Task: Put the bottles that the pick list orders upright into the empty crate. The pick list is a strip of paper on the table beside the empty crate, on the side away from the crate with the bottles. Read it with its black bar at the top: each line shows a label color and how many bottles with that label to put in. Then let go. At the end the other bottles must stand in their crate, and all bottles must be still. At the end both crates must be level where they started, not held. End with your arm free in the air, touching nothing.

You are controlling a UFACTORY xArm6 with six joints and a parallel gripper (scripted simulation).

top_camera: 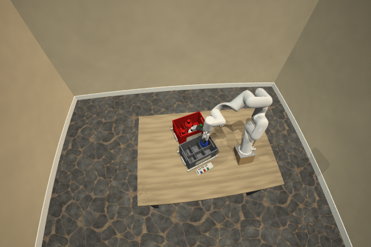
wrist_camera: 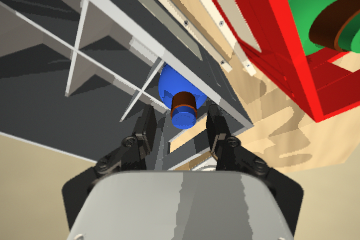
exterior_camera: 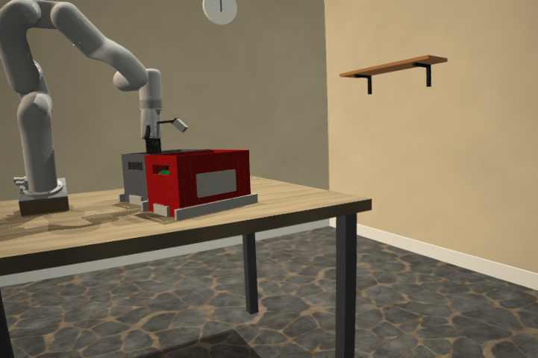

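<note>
The red crate lies 13 cm ahead of my hand, 15 cm to the right of it and 9 cm below it. Round my hand: green-label bottle: 3 cm ahead, 14 cm to the right, 9 cm below; then grey crate: 5 cm ahead, 8 cm to the left, 9 cm below; then blue bottle: 9 cm below.
</note>
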